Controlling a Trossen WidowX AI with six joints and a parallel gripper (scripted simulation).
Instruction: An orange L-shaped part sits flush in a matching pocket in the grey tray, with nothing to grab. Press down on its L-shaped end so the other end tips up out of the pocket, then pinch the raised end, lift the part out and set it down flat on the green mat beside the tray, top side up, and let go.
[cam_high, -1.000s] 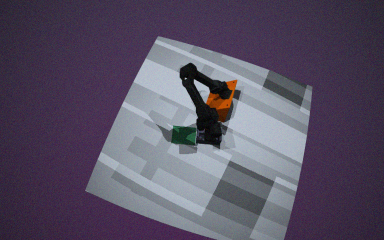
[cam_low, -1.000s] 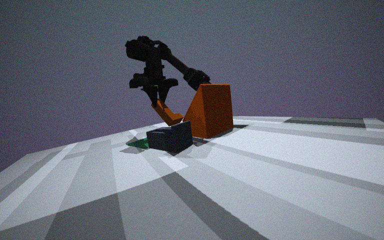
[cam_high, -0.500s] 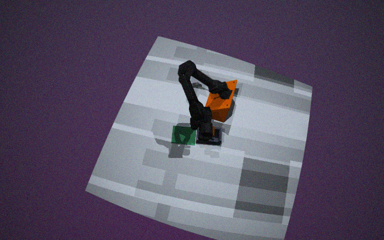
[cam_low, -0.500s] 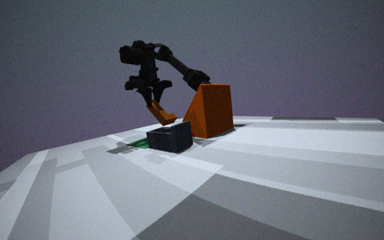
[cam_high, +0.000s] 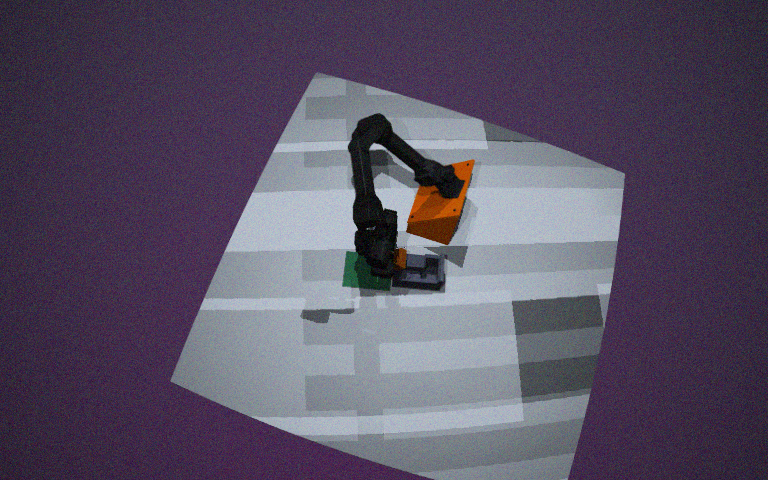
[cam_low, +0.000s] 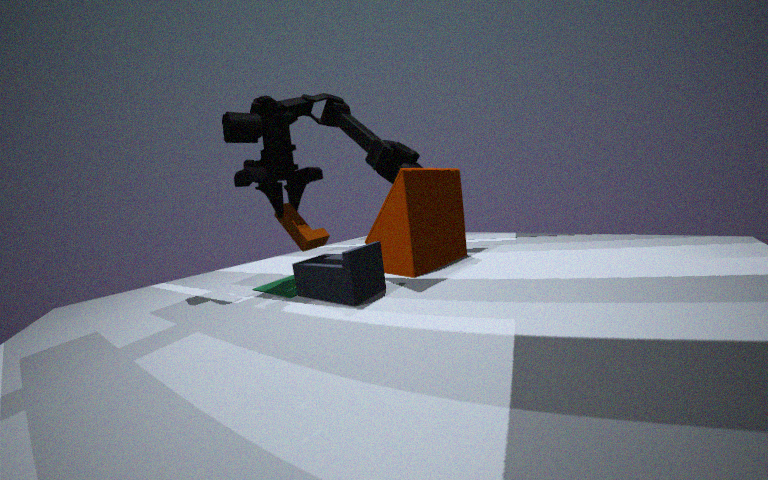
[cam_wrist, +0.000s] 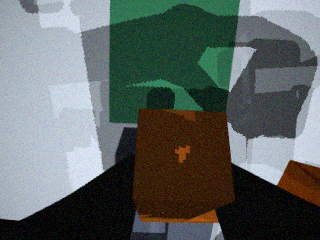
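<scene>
Now: gripper tip 17 cm above the green mat, 4 cm to the left of it and 1 cm short of it. Also, from my gripper tip: orange L-shaped part: 3 cm to the left, 3 cm below, 3 cm behind.
</scene>
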